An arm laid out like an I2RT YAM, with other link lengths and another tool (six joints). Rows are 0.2 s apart.
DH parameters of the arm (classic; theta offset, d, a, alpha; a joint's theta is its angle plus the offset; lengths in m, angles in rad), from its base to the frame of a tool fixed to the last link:
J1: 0 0.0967 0.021 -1.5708
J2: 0 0 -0.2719 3.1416
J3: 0.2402 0 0.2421 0
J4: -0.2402 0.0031 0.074 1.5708
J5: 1.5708 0.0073 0 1.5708
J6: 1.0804 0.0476 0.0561 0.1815
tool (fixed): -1.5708 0.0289 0 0
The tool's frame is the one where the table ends.
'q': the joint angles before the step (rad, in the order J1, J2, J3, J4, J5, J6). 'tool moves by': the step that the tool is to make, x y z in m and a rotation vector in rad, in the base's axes. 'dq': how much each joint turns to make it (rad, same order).
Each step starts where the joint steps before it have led.
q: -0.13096, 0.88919, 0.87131, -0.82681, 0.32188, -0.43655
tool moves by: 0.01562, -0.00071, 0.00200, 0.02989, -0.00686, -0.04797
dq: 0.00058, 0.08218, 0.04598, 0.01993, 0.00895, 0.05981
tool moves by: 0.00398, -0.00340, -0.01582, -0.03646, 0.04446, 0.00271
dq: -0.00157, 0.02409, -0.06245, 0.05809, 0.02947, -0.03207
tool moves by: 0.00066, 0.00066, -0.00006, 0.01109, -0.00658, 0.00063
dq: -0.00002, 0.00048, 0.00277, 0.00019, -0.00961, 0.00744
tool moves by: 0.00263, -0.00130, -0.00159, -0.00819, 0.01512, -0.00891
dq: -0.00141, 0.02049, 0.00146, 0.00531, 0.01259, -0.00052
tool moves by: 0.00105, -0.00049, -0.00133, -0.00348, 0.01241, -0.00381
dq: 0.00002, 0.01137, 0.00006, -0.00048, 0.00638, -0.00014
